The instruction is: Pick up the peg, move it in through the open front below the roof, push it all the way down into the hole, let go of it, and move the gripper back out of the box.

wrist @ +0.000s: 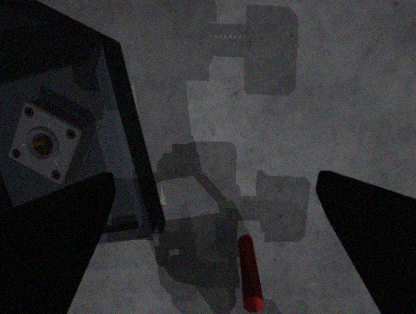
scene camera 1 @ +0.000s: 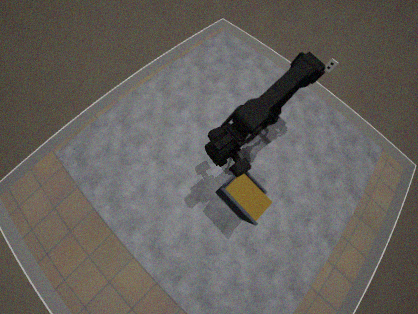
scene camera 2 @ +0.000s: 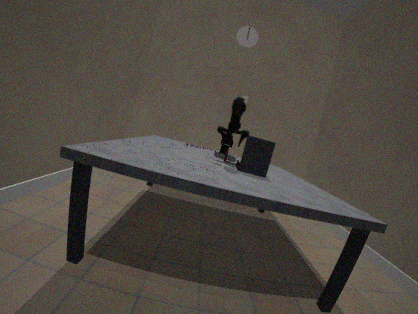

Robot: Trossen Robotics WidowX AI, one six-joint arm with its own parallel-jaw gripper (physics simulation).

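Pixels of known places: gripper, fingertip midpoint: (wrist: pixel 217 181) (scene camera 2: pixel 230 145); arm's base, link origin: (scene camera 2: pixel 223 153).
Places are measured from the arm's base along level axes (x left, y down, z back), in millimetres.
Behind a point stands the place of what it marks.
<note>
The red peg (scene camera 2: pixel 225 155) @(z -217, x 26, y -11 mm) (wrist: pixel 251 275) @(z -218, x 29, y -26 mm) stands upright on the table beside the box; it does not show in scene camera 1. The dark box (scene camera 2: pixel 258 156) @(z -399, x 206, y -72 mm) (wrist: pixel 135 140) @(z -324, x 112, y 12 mm) has a yellow roof (scene camera 1: pixel 247 197) @(z -356, x 195, y -169 mm). In the wrist view, a light square plate (wrist: pixel 24 131) @(z -343, x 197, y -5 mm) with the round hole (wrist: pixel 42 144) @(z -331, x 189, y 2 mm) shows inside the box at the left. My gripper (scene camera 2: pixel 231 143) @(z -314, x 42, y -86 mm) (wrist: pixel 217 181) @(z -314, x 42, y -86 mm) is open and empty, above the table. In the wrist view the peg shows low between the fingers, nearer the right one, and the left finger overlaps the box's near corner.
The grey table (scene camera 1: pixel 150 125) @(z -459, x -342, y 33 mm) (scene camera 2: pixel 130 157) @(z -797, x -314, y 33 mm) carries the arm (scene camera 1: pixel 270 95) @(z -208, x 24, y -378 mm) (scene camera 2: pixel 235 117) @(z -358, x 27, y -250 mm) and the box. The box's side wall stands close to my left finger in the wrist view. Shadows of the arm fall across the table. A wall clock (scene camera 2: pixel 247 37) hangs behind.
</note>
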